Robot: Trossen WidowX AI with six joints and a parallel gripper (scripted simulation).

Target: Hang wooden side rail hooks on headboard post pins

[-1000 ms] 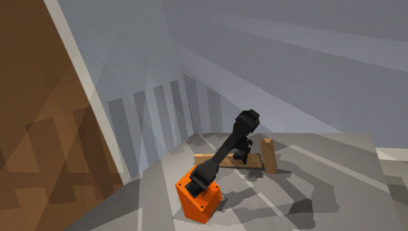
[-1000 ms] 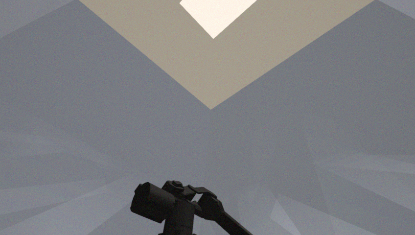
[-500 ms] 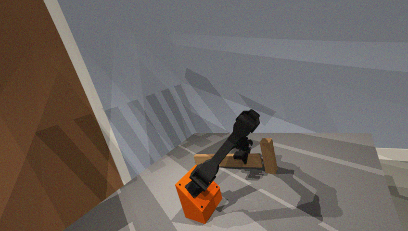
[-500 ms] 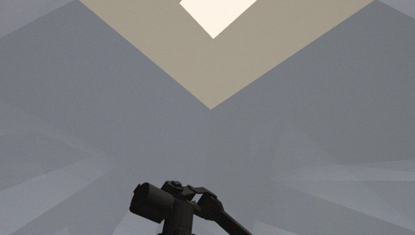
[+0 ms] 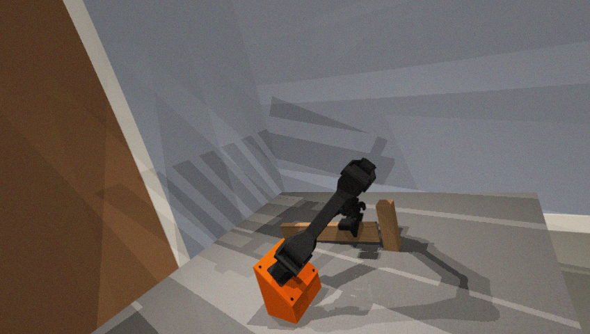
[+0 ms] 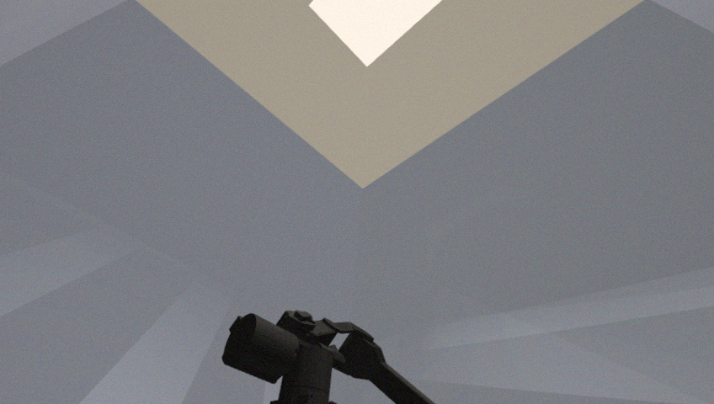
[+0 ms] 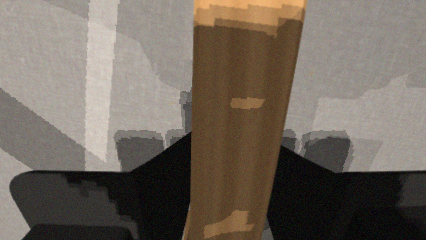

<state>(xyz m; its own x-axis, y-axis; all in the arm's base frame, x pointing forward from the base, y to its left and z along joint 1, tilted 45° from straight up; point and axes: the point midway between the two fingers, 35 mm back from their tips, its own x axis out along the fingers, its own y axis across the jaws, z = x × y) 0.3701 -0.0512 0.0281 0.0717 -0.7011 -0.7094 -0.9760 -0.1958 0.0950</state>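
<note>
The wooden headboard post is 20 mm ahead of my gripper tip, 130 mm to the right of it and 40 mm above it.
</note>
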